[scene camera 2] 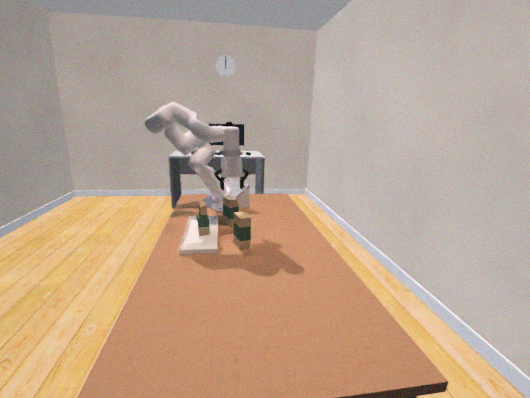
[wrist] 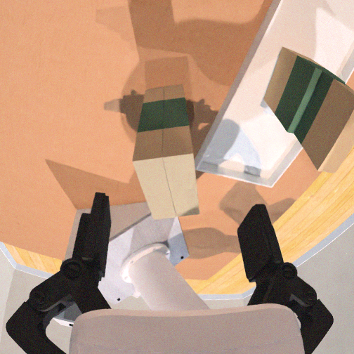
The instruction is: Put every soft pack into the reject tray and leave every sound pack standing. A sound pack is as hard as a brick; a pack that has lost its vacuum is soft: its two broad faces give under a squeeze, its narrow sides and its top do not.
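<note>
My gripper is open and empty, above the rear pack. That tan pack with a dark green band stands upright on the table, beside the tray; in the wrist view it shows between and beyond the wide-set fingers. A second banded pack stands upright nearer the scene camera; it does not show in the wrist view. A third pack stands upright in the white reject tray. Softness cannot be told by sight.
The brown table carries everything. The arm's base and a pale box are at its far end, behind the rear pack. A desk with a monitor stands beyond the table.
</note>
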